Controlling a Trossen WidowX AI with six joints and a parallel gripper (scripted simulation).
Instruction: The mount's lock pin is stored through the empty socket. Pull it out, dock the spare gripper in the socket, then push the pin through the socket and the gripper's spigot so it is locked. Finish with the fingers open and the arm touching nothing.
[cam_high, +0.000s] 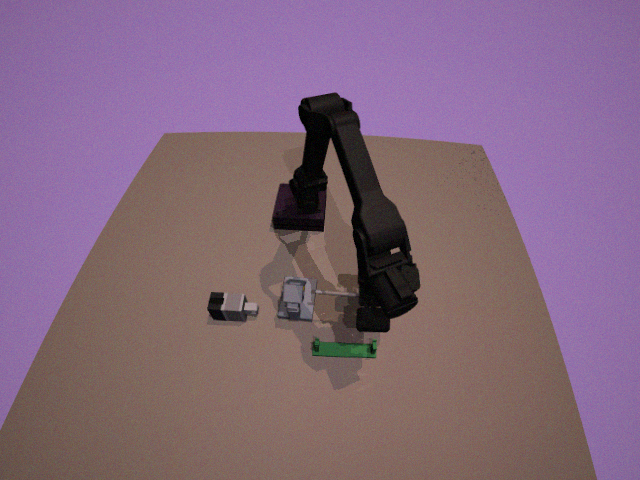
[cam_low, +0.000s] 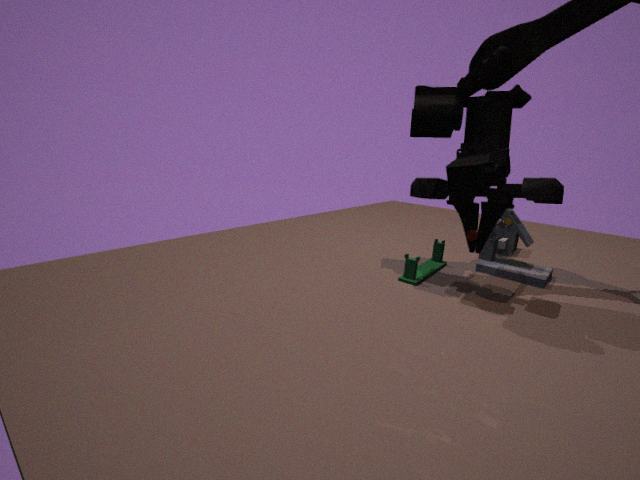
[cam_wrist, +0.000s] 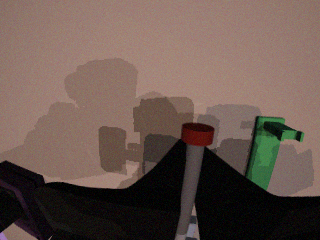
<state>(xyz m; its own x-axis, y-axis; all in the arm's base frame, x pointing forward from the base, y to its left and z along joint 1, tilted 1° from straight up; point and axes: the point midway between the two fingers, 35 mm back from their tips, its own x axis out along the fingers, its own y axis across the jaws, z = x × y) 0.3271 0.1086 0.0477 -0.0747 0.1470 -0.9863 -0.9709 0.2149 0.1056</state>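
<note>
Now: the green cradle 8 cm ahead of my gripper tip, 7 cm to the right of it and 5 cm below it. Round my gripper tip: spare gripper 4 cm behind, 31 cm to the right, 4 cm below; grey mount 4 cm behind, 17 cm to the right, 1 cm below.
</note>
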